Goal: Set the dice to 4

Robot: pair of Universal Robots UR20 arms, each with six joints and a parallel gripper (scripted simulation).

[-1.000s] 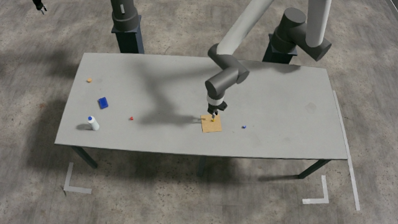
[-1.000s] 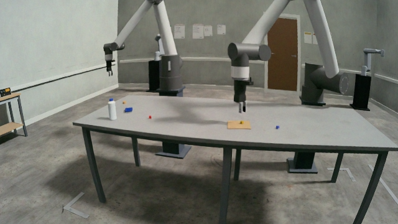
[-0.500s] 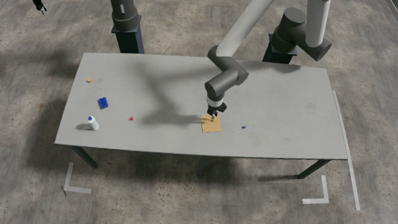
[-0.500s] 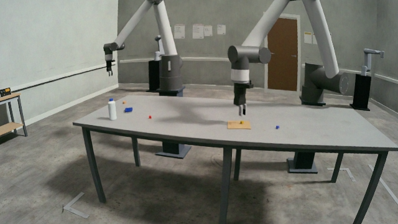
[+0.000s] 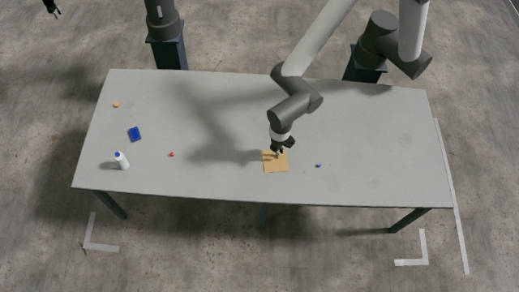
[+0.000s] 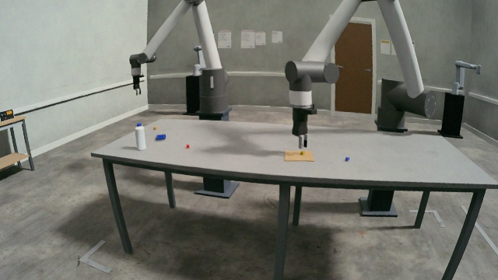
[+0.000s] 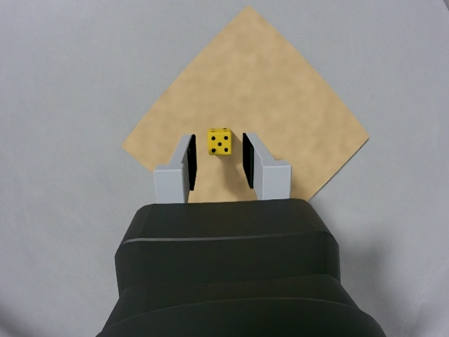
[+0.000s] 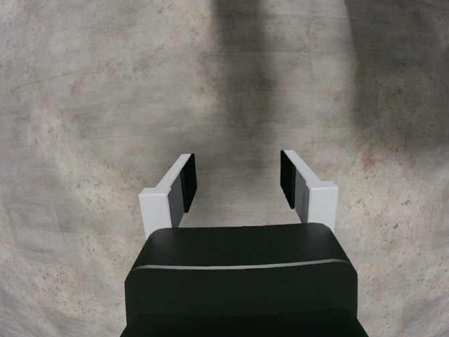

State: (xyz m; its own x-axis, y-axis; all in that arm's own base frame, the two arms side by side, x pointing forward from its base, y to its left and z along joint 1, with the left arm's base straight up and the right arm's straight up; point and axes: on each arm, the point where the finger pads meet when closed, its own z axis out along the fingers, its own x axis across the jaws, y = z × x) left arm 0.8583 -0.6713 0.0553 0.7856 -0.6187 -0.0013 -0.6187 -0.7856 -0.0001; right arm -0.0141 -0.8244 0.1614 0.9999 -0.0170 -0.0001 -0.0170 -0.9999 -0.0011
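Right now my left hand is 4 cm above the yellow die. Round my left hand: red die 8 cm ahead, 60 cm to the right, 5 cm below; blue die 2 cm ahead, 23 cm to the left, 5 cm below; tan mat 2 cm ahead, 1 cm to the right, 5 cm below.
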